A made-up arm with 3 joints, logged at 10 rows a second.
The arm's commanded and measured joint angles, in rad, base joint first. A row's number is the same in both.
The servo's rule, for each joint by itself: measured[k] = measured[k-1] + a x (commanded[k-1-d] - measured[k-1]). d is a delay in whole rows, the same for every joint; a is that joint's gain. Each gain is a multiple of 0.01, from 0.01 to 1. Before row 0 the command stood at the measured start. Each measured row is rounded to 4 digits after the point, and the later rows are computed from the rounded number. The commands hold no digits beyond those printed.
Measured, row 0:
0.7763 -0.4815 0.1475
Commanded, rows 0 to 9:
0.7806 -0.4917 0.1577
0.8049 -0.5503 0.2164
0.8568 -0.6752 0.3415
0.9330 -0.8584 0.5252
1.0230 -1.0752 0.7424
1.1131 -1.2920 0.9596
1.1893 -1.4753 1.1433
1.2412 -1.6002 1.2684
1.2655 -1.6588 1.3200
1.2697 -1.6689 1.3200
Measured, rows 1 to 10:
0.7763 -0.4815 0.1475
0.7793 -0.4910 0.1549
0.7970 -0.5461 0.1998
0.8383 -0.6662 0.3032
0.9036 -0.8449 0.4653
0.9860 -1.0591 0.6676
1.0737 -1.2757 0.8808
1.1535 -1.4613 1.0724
1.2140 -1.5905 1.2155
1.2495 -1.6540 1.2918
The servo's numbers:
d 1
a 0.69 0.93 0.73

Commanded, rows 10 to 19:
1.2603 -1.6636 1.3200
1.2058 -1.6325 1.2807
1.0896 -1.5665 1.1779
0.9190 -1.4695 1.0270
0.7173 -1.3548 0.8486
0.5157 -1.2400 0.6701
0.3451 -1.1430 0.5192
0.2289 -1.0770 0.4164
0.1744 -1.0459 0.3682
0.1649 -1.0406 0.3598
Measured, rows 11 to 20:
1.2634 -1.6679 1.3124
1.2613 -1.6639 1.3179
1.2230 -1.6347 1.2907
1.1310 -1.5713 1.2084
0.9847 -1.4766 1.0760
0.8002 -1.3633 0.9100
0.6039 -1.2486 0.7349
0.4253 -1.1504 0.5774
0.2898 -1.0821 0.4599
0.2102 -1.0484 0.3930

